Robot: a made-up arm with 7 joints.
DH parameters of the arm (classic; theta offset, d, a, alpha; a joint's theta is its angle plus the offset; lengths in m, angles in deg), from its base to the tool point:
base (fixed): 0 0.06 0 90
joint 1: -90 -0.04 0.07 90
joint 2: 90 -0.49 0.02 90
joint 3: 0 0.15 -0.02 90
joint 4: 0 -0.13 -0.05 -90
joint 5: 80.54 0 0.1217 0
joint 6: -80.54 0.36 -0.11 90
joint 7: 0 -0.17 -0.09 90
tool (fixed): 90 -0.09 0 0
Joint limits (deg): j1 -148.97..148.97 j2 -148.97..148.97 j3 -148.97..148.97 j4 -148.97..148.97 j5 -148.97..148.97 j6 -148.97..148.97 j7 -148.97..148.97
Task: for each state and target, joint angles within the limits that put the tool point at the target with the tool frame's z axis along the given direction. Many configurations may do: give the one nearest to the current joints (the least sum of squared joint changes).
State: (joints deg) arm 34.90 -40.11 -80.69 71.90 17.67 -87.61 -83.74
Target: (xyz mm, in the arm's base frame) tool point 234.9 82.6 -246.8 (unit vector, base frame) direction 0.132 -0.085 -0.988
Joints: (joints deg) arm 26.60 -46.97 -96.22 92.58 -7.64 -122.59 -112.12
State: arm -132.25 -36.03 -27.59 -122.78 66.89 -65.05 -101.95
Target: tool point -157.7 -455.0 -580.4 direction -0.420 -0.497 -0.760
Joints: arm -94.73 -6.15 -65.18 -130.03 64.70 -74.91 -121.87
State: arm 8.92 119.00 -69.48 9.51 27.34 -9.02 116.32
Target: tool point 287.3 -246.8 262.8 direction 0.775 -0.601 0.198
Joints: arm -31.22 103.61 -79.03 2.56 25.55 -1.14 133.58
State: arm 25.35 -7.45 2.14 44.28 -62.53 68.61 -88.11
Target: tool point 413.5 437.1 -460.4 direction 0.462 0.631 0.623
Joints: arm 8.46 -1.81 30.36 37.27 -60.22 68.64 -94.96
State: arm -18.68 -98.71 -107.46 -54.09 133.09 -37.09 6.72
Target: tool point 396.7 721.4 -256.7 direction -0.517 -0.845 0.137
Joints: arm -4.01 -65.57 -103.08 -36.09 128.48 -45.81 7.67
